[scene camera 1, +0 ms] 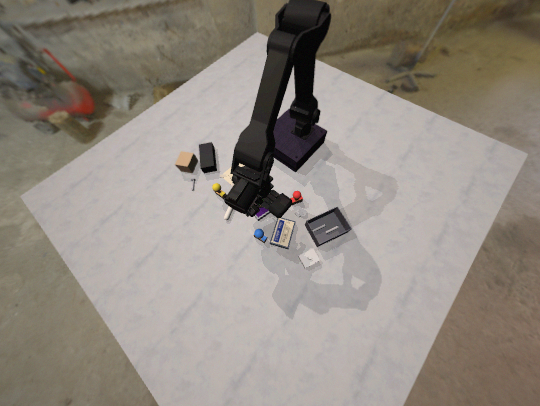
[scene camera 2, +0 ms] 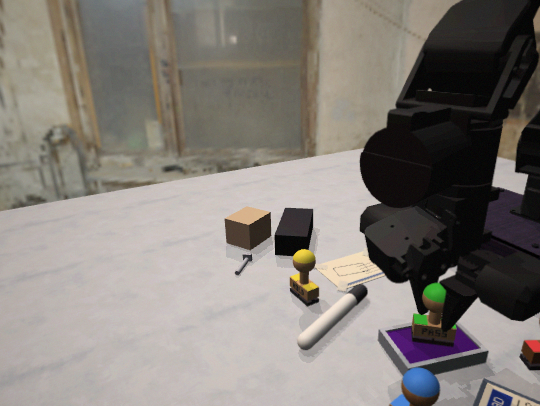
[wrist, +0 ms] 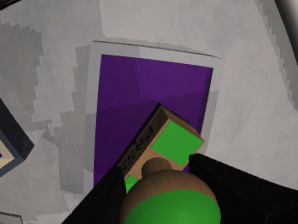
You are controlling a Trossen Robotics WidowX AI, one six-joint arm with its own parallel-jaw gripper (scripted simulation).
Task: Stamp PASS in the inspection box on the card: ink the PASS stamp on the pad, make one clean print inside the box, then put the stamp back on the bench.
Labels:
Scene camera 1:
my gripper: 263, 202
dark tray: 331, 224
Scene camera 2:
my gripper: 434, 321
PASS stamp: 426, 329
tan cube: 247, 228
yellow stamp: 304, 261
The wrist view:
my gripper: 156, 170

